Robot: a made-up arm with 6 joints. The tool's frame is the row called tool.
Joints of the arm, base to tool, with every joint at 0 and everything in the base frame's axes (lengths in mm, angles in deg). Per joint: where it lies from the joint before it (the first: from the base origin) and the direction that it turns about. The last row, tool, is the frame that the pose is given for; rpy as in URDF.
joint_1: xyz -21.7 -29.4 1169.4 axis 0 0 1
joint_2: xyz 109.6 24.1 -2.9 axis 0 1 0
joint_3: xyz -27.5 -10.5 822.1 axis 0 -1 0
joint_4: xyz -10.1 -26.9 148 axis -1 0 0
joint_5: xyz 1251 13.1 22 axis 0 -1 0
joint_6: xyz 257.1 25.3 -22.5 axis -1 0 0
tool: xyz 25.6 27.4 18.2 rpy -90 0 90
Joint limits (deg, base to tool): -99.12..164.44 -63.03..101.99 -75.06..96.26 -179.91..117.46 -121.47..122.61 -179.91..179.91
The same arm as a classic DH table. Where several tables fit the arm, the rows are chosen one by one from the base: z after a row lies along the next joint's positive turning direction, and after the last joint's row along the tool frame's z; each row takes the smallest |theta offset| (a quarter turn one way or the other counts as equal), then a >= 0, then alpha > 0; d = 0 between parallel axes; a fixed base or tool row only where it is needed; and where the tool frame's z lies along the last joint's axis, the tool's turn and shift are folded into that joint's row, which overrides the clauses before.
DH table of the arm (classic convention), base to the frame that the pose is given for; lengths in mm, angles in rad. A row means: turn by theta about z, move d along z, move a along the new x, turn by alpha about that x. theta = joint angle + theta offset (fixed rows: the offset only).
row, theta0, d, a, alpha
base (fixed), 0.935, 0, -36.5, 0
joint_1, -0.935, 1166.5, 109.6, -1.5708
joint_2, 1.5374, 0, -822.6, 3.1416
joint_3, -0.0334, 13.3, -148, 1.5708
joint_4, 0, -1240.9, -22, -1.5708
joint_5, 0, -38.4, 22.5, 1.5708
joint_6, 0.9845, 0, -32.9, 0
tool (fixed), -2.5553, -282.7, 0, 0
Joint limits (rad, base to tool): -1.73..2.87 -1.1001..1.7801 -1.31..1.6801 -3.14..2.0501 -2.1201..2.1399 -3.14..3.14

